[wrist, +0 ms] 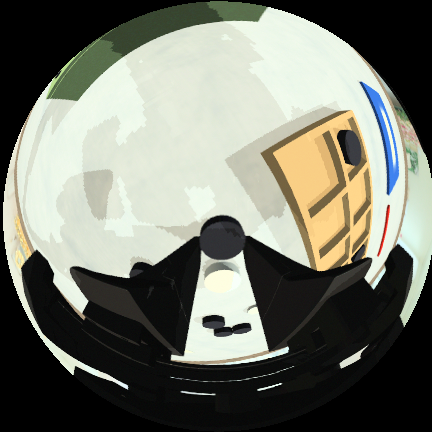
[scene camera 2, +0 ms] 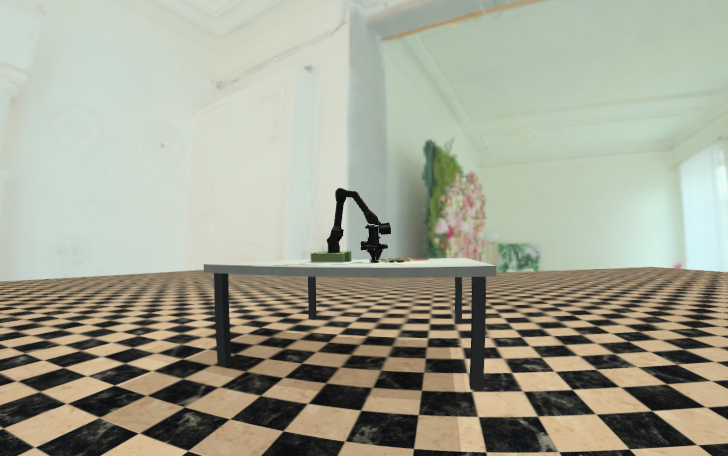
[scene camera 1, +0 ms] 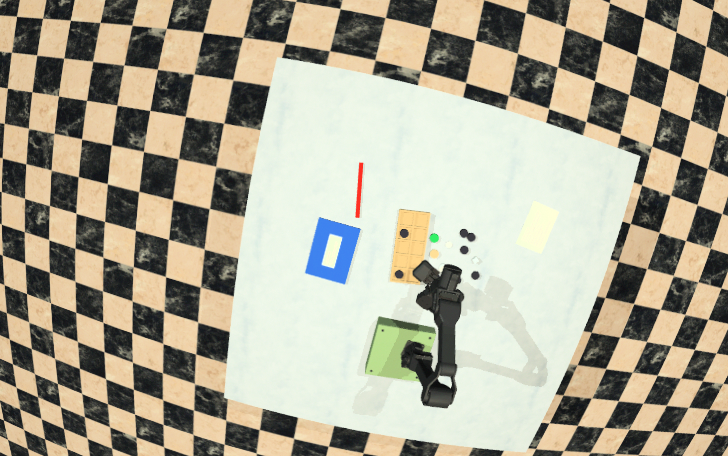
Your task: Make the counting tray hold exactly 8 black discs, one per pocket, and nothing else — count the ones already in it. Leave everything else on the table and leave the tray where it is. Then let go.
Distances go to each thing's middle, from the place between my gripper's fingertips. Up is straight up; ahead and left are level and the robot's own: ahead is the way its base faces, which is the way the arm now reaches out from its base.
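So you can picture it, my hand is 120 mm to the right of the tan counting tray [scene camera 1: 409,252], and it's 10 mm below the tray and 50 mm short of it.
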